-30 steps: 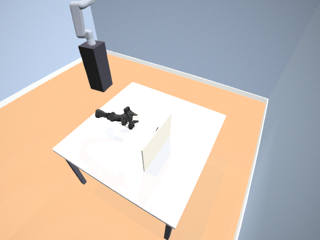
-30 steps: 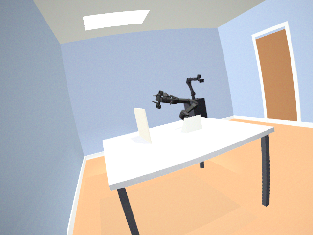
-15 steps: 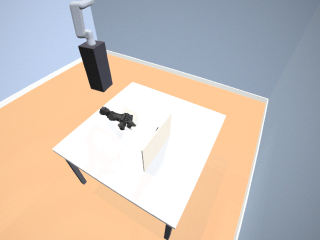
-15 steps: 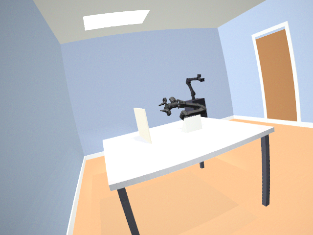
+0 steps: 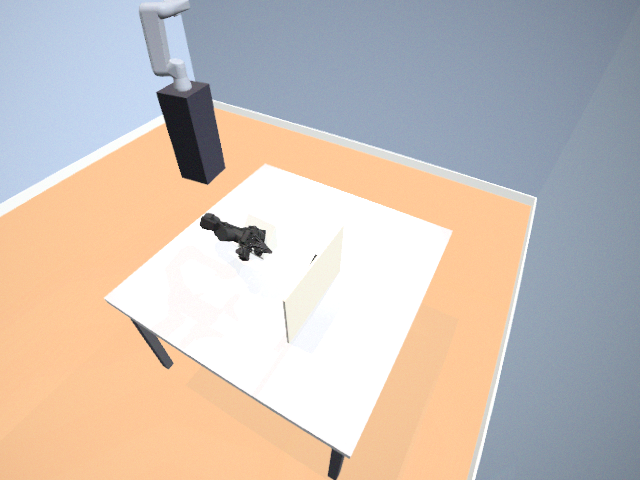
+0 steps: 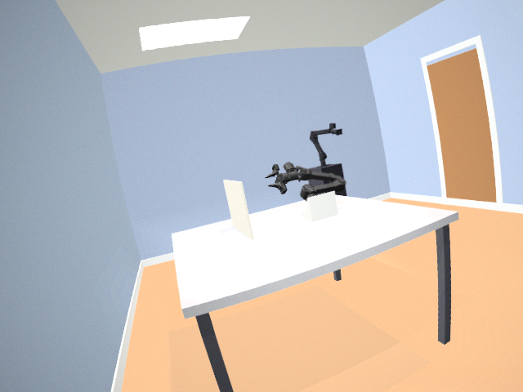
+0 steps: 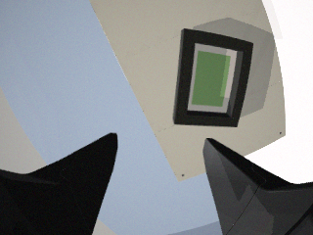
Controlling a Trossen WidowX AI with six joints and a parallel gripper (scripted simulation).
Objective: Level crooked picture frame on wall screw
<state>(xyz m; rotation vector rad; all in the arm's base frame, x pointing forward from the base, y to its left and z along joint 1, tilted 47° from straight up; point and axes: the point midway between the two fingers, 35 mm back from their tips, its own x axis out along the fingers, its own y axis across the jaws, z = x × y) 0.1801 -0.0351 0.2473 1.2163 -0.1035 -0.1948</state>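
Now: the picture frame 20 cm ahead of my gripper tip, 9 cm below it and 1 cm to the left of it. Also, from my gripper tip: cream wall panel (21 cm ahead, 10 cm below, 1 cm to the right).
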